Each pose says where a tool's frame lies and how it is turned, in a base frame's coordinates. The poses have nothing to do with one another.
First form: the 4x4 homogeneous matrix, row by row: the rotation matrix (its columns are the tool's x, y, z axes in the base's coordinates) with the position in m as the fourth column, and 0 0 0 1 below. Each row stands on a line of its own.
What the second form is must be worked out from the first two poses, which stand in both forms.
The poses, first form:
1:
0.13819, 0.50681, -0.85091, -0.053
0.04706, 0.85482, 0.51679, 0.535
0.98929, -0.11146, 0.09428, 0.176
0, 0, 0, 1
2:
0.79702, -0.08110, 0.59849, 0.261
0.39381, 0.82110, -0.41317, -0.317
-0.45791, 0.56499, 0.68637, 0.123
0, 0, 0, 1
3:
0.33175, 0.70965, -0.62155, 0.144
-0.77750, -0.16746, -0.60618, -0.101
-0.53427, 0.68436, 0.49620, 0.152
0, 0, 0, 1
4:
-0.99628, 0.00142, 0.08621, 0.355
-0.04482, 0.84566, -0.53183, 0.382
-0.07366, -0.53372, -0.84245, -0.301
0, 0, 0, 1
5:
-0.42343, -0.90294, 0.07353, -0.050
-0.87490, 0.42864, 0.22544, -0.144
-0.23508, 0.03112, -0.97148, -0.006
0, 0, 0, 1
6:
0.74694, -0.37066, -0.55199, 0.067
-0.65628, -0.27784, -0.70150, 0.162
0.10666, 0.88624, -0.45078, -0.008
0, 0, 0, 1
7:
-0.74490, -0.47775, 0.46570, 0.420
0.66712, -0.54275, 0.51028, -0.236
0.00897, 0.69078, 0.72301, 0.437
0, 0, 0, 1
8:
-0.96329, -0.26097, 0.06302, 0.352
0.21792, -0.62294, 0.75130, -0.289
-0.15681, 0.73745, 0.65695, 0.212
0, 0, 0, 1
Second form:
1: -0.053, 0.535, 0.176, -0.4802, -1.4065, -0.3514
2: 0.261, -0.317, 0.123, 0.5551, 0.5994, 0.2695
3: 0.144, -0.101, 0.152, 1.1402, -0.0771, -1.3139
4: 0.355, 0.382, -0.301, -0.0346, 2.9377, -0.8496
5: -0.050, -0.144, -0.006, -1.5713, 2.4955, 0.2268
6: 0.067, 0.162, -0.008, 1.8988, -0.7877, -0.3416
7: 0.420, -0.236, 0.437, 0.3578, 0.9053, 2.2692
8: 0.352, -0.289, 0.212, -0.0755, 1.1989, 2.6119
